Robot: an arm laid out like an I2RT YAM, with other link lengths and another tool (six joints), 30 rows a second.
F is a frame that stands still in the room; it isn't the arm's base.
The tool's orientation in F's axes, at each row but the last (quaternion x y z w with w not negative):
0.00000 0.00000 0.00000 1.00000
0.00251 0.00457 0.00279 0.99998
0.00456 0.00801 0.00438 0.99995
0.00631 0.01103 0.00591 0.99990
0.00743 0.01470 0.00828 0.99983
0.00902 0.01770 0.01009 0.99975
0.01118 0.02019 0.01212 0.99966
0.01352 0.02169 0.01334 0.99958
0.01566 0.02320 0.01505 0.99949
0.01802 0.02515 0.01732 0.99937
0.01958 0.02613 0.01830 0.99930
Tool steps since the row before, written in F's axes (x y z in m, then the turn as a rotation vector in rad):
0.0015 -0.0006 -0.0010 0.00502 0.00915 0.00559
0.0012 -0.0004 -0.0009 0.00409 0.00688 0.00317
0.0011 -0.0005 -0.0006 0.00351 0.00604 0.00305
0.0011 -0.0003 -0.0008 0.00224 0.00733 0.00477
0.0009 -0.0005 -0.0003 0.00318 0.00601 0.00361
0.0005 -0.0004 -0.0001 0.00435 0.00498 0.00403
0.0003 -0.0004 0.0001 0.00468 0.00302 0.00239
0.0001 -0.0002 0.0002 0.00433 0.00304 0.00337
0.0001 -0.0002 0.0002 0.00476 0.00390 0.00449
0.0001 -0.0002 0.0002 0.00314 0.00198 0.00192
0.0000 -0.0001 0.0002 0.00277 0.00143 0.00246
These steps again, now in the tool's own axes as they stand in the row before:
0.0015 -0.0006 -0.0010 0.00502 0.00915 0.00559
0.0012 -0.0004 -0.0009 0.00410 0.00687 0.00317
0.0011 -0.0005 -0.0006 0.00351 0.00604 0.00305
0.0011 -0.0003 -0.0008 0.00222 0.00736 0.00473
0.0009 -0.0005 -0.0003 0.00317 0.00601 0.00361
0.0005 -0.0004 -0.0001 0.00431 0.00497 0.00409
0.0003 -0.0004 0.0001 0.00465 0.00296 0.00251
0.0001 -0.0002 0.0002 0.00426 0.00302 0.00347
0.0001 -0.0002 0.0002 0.00467 0.00390 0.00459
0.0001 -0.0002 0.0002 0.00311 0.00194 0.00201
0.0000 -0.0001 0.0002 0.00269 0.00143 0.00255

